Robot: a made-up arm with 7 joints. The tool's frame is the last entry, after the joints.
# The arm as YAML. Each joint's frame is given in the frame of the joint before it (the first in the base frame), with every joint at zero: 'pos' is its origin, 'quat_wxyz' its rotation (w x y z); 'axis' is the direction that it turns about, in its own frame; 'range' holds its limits. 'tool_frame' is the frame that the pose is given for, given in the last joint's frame.
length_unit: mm
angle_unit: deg
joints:
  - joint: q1
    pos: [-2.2, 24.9, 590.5]
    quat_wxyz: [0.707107, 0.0, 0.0, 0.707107]
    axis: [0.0, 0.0, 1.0]
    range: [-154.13, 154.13]
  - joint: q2
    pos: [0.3, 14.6, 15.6]
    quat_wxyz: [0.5, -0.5, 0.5, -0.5]
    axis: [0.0, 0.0, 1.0]
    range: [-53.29, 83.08]
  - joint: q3
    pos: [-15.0, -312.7, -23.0]
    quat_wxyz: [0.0, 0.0, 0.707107, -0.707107]
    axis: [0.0, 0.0, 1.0]
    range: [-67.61, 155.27]
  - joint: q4
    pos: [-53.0, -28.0, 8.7]
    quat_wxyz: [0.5, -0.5, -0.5, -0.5]
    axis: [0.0, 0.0, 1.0]
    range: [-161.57, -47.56]
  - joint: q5
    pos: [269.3, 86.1, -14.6]
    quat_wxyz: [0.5, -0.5, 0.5, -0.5]
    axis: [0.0, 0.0, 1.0]
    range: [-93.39, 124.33]
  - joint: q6
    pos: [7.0, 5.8, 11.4]
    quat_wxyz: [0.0, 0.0, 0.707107, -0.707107]
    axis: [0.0, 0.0, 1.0]
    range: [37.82, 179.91]
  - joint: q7
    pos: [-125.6, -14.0, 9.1]
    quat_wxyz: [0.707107, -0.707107, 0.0, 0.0]
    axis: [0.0, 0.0, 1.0]
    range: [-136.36, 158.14]
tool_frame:
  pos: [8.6, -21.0, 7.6]
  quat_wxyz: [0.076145, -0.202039, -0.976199, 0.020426]
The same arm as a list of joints. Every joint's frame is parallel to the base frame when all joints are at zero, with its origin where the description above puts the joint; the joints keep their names.
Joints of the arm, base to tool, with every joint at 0 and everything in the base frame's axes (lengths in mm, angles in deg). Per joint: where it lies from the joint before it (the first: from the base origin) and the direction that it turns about. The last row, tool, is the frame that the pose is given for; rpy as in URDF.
q1: offset -2.2 24.9 590.5 axis 0 0 1
q2: offset -14.6 0.3 15.6 axis 0 1 0
q3: offset -15 -23 312.7 axis 0 0 1
q4: offset 53 28 8.7 axis 0 -1 0
q5: offset -86.1 14.6 269.3 axis 0 0 1
q6: offset 7 5.8 11.4 axis 0 -1 0
q7: offset 125.6 -9.1 14 axis 0 0 -1
tool: offset -8.6 -21 -7.6 rpy 4.09 8.07 23.68
Joint limits (deg, base to tool): -154.13..154.13 -53.29..83.08 -67.61..155.27 -161.57..-47.56 -93.39..124.33 37.82..179.91 -136.36..158.14

